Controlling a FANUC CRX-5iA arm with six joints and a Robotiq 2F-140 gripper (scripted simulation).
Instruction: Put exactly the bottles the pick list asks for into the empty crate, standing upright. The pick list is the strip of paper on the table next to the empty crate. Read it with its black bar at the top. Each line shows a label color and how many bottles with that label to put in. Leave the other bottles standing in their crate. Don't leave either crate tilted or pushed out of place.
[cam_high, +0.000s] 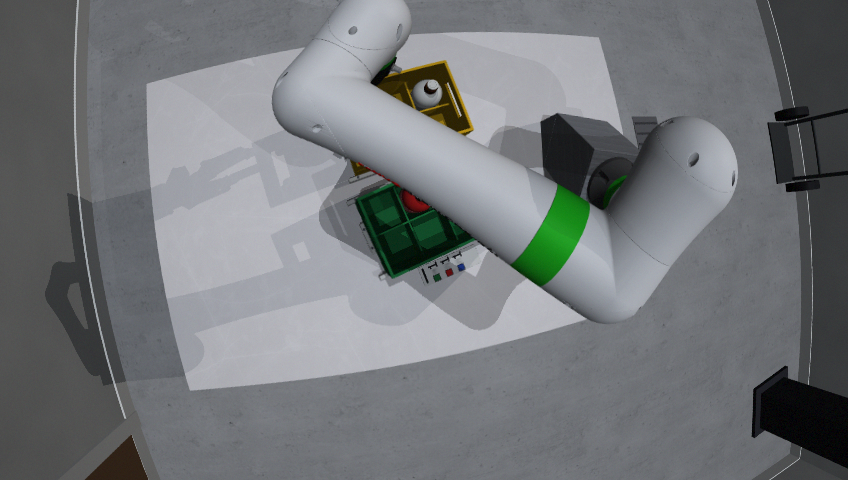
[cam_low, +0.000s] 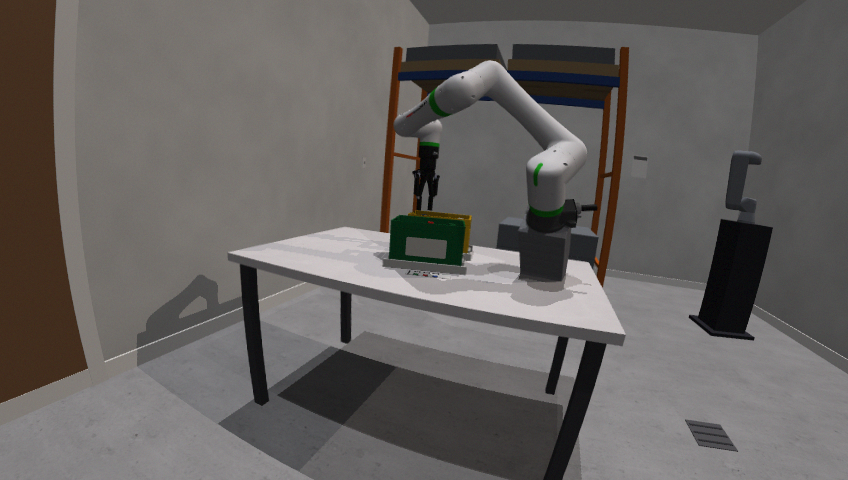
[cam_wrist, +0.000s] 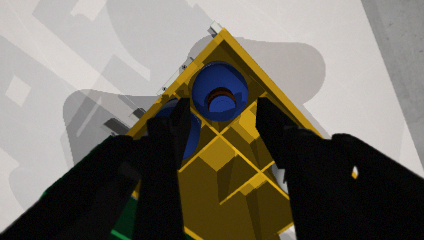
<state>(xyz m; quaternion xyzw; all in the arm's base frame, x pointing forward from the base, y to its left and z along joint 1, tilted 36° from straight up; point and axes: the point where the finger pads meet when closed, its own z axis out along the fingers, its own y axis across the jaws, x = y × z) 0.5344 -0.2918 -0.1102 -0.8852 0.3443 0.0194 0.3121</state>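
The blue-label bottle lies 130 mm below my hand. Round my hand: yellow crate 130 mm below, 90 mm behind, 30 mm to the left; red bottle 230 mm to the left, 130 mm below, 90 mm behind; white bottle 170 mm behind, 130 mm below, 20 mm to the right.
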